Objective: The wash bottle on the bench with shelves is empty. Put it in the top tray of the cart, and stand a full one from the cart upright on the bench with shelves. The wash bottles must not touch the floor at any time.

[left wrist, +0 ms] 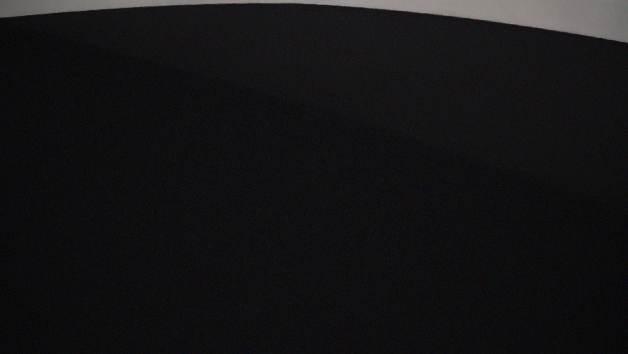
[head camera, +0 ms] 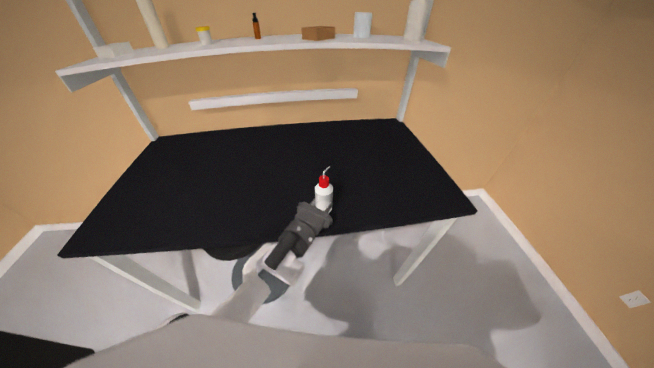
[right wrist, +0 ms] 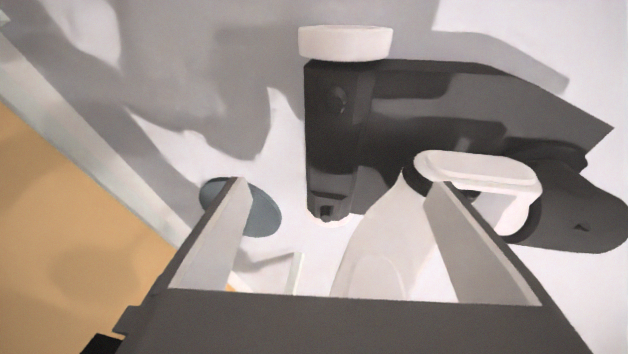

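Note:
The wash bottle, white with a red cap and a bent clear spout, is upright at the front of the black top of the bench with shelves, right of the middle in the head view. My left gripper is shut on its lower body, reaching in from the front edge; the fingers are small and partly hidden. The left wrist view shows a dark surface and no bottle. My right gripper is open and empty, above the floor beside the robot's base. The cart and its full wash bottles do not show.
A shelf above the bench holds an amber bottle, a brown box, a yellow-lidded jar and other containers. A dark round seat is partly under the front edge. A bench leg stands at the right.

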